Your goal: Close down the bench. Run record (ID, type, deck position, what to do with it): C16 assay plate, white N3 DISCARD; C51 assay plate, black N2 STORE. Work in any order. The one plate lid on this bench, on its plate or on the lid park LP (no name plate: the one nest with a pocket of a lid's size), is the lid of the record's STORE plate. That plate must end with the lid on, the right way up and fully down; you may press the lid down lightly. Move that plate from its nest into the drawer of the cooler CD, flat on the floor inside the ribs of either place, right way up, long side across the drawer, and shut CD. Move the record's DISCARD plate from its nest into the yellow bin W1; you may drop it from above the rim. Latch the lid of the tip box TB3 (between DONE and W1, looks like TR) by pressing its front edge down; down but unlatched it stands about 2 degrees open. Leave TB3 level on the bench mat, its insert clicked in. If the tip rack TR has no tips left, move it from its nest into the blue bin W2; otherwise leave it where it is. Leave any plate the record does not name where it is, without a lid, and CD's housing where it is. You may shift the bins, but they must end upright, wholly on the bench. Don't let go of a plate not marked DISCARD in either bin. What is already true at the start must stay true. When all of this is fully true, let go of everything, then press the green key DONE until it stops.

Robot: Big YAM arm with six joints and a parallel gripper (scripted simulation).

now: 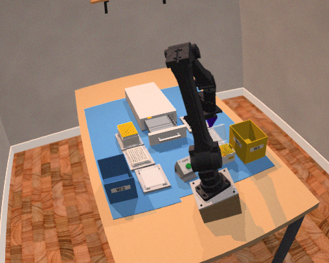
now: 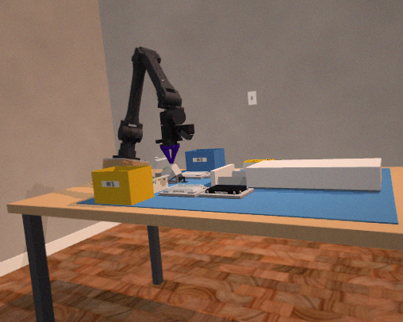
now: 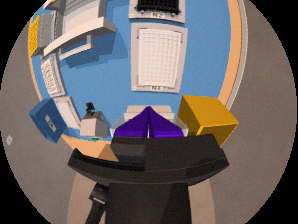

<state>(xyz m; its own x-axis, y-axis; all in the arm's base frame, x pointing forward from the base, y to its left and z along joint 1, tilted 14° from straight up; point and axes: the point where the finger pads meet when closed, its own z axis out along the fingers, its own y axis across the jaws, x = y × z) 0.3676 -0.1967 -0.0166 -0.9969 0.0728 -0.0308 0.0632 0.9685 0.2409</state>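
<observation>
My gripper is now 5 cm past the tip box lid and 2 cm above it. Round my hand: tip box TB3: 10 cm behind, 6 cm below; yellow bin W1: 13 cm behind, 15 cm to the right, 8 cm below; green key DONE: 15 cm behind, 19 cm to the left, 6 cm below.
</observation>
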